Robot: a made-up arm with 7 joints.
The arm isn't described. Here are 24 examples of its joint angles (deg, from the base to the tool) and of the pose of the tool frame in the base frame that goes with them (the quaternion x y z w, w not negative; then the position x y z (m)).
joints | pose
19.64 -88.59 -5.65 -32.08 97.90 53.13 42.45 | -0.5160 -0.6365 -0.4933 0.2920 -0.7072 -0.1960 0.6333
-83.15 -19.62 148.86 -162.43 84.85 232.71 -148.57 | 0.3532 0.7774 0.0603 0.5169 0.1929 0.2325 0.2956
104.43 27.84 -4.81 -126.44 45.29 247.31 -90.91 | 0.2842 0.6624 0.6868 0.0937 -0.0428 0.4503 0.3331
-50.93 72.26 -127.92 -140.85 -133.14 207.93 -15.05 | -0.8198 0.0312 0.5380 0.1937 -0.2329 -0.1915 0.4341
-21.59 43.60 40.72 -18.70 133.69 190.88 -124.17 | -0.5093 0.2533 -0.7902 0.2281 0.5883 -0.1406 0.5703
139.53 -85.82 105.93 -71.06 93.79 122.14 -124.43 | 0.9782 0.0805 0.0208 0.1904 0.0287 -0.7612 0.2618
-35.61 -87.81 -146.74 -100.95 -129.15 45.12 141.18 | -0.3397 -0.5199 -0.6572 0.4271 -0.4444 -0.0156 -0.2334
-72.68 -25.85 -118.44 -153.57 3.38 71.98 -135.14 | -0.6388 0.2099 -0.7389 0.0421 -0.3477 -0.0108 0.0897
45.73 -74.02 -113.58 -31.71 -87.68 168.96 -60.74 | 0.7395 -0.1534 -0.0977 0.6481 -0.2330 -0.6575 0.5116
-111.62 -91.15 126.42 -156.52 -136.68 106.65 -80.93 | -0.6276 0.2560 -0.7350 0.0195 0.2000 -0.2598 0.0683
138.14 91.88 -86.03 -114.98 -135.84 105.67 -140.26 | -0.2046 -0.3882 -0.7904 0.4274 0.3168 0.5223 0.2352
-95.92 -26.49 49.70 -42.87 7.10 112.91 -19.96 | 0.7301 -0.0453 0.5198 0.4412 0.2840 0.0853 1.0762
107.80 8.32 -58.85 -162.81 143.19 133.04 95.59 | 0.0215 0.8900 0.4448 0.0977 0.2254 0.1382 0.1249
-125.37 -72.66 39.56 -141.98 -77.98 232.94 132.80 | 0.6352 -0.4522 0.5912 0.2062 0.2749 -0.1179 0.5617
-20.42 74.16 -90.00 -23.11 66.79 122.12 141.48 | 0.0238 0.9083 -0.3678 0.1979 0.6067 -0.4542 0.5844
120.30 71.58 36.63 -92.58 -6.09 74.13 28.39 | 0.2543 0.7020 -0.2703 0.6078 -0.5464 0.1964 -0.0802
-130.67 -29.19 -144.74 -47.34 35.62 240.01 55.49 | -0.1684 0.3834 -0.2050 0.8847 0.2196 0.3938 0.6920
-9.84 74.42 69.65 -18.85 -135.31 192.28 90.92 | -0.6258 -0.0021 -0.7349 0.2612 0.6134 0.1644 0.4715
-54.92 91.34 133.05 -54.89 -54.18 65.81 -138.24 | -0.1303 -0.8689 -0.4725 0.0694 0.6800 -0.2721 0.6028
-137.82 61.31 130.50 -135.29 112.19 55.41 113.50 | -0.3828 -0.0263 0.8394 0.3848 0.3826 -0.1460 0.6713
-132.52 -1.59 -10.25 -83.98 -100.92 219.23 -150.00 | 0.1924 0.6854 -0.7022 0.0160 -0.2452 -0.3177 0.6881
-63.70 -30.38 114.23 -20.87 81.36 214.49 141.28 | 0.0313 0.2165 0.6263 0.7483 0.0391 0.3051 0.8398
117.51 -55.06 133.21 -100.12 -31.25 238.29 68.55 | 0.5644 -0.5620 0.5356 0.2808 -0.0109 -0.5474 0.2779
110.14 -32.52 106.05 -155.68 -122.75 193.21 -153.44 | -0.3486 -0.9193 -0.0336 0.1798 -0.1632 -0.2102 0.1858
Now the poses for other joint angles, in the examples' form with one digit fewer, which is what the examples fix.
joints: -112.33 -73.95 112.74 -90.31 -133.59 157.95 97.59
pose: 0.460 0.552 0.383 0.580 0.562 0.138 0.095
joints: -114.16 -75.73 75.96 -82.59 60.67 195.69 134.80
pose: -0.205 0.453 -0.551 0.670 0.522 0.204 0.635
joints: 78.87 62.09 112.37 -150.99 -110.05 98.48 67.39
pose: -0.039 -0.899 -0.260 0.351 -0.425 -0.121 0.408
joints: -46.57 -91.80 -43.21 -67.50 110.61 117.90 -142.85
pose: -0.281 0.177 0.572 0.750 -0.677 0.095 0.655
